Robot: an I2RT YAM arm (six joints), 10 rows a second.
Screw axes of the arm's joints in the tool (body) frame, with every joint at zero. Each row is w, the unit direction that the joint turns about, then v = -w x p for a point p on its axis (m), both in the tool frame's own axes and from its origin. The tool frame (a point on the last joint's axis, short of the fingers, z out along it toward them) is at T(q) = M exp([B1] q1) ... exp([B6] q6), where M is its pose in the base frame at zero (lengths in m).
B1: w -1 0 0 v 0 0.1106 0
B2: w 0 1 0 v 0.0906 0 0.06
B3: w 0 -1 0 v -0.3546 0 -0.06
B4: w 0 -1 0 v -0.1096 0 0
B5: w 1 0 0 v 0 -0.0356 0
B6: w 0 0 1 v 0 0 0
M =
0 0 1 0.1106
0 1 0 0
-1 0 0 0.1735
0 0 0 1
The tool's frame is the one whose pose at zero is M.
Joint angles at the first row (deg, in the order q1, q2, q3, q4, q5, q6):
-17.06 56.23 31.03 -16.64 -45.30 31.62
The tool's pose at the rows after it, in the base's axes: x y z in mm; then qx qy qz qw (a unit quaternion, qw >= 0):
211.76 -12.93 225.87 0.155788 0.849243 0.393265 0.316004
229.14 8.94 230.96 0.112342 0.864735 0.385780 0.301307
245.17 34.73 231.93 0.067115 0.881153 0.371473 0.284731
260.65 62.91 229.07 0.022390 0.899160 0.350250 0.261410
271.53 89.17 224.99 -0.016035 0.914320 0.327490 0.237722
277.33 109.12 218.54 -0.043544 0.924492 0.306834 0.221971
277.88 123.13 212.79 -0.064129 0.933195 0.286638 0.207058
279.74 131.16 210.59 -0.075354 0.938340 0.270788 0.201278
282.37 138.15 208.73 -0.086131 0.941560 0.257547 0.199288
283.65 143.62 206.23 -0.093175 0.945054 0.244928 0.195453
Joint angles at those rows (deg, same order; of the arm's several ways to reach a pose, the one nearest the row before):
-10.00 60.18 35.00 -16.56 -42.48 30.54
-3.42 64.53 38.76 -16.60 -39.40 29.34
3.24 69.34 42.44 -16.91 -35.75 27.62
9.54 75.07 46.70 -18.37 -31.94 25.34
14.76 80.12 50.72 -20.58 -28.58 23.35
18.50 83.81 53.12 -21.67 -25.76 22.02
21.23 86.06 54.54 -23.27 -23.38 20.88
22.70 87.61 55.90 -24.40 -21.52 20.14
23.86 89.10 57.17 -25.02 -19.94 19.38
24.82 90.28 58.04 -25.69 -18.50 18.92

